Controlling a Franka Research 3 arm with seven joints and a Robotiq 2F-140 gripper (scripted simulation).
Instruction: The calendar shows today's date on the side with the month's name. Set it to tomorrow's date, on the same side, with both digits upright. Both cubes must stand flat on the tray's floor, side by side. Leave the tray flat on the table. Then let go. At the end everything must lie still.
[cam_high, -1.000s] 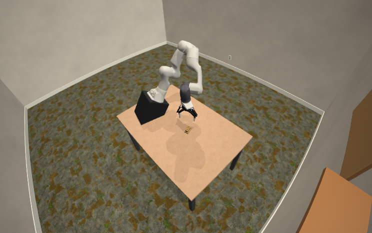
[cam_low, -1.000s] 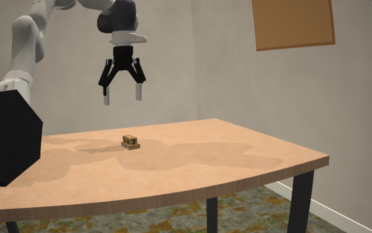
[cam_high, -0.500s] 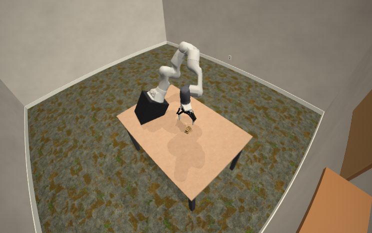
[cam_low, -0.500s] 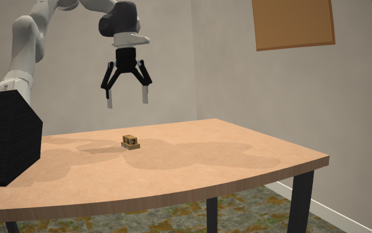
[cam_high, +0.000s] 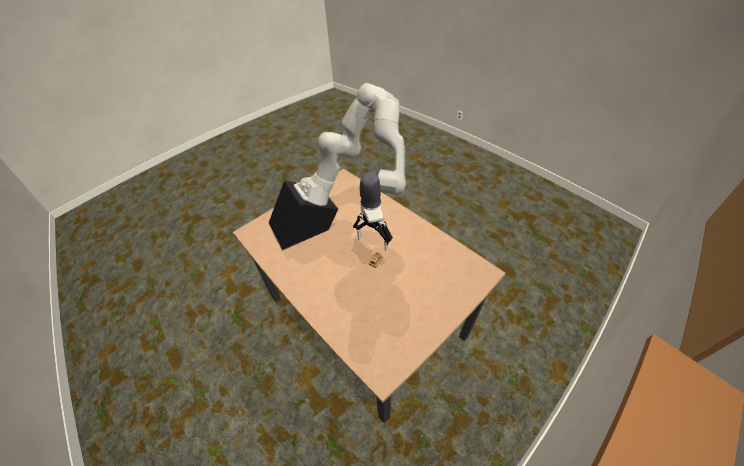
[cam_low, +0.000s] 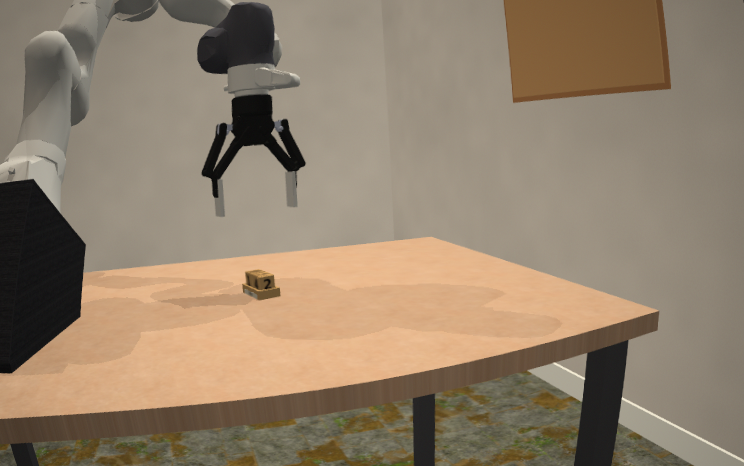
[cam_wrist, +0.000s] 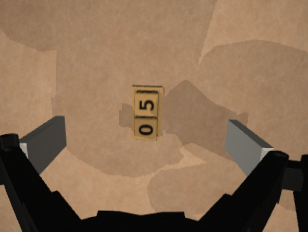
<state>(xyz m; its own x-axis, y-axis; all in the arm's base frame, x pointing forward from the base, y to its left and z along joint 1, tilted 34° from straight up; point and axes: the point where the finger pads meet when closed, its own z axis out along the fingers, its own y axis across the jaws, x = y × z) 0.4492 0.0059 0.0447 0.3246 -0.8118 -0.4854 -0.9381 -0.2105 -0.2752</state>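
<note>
Right now the cube is 14 cm below my hand, 3 cm to the left of it and 1 cm behind it. From my hand the other things lie so: wooden calendar tray (16 cm below, 2 cm to the left).
</note>
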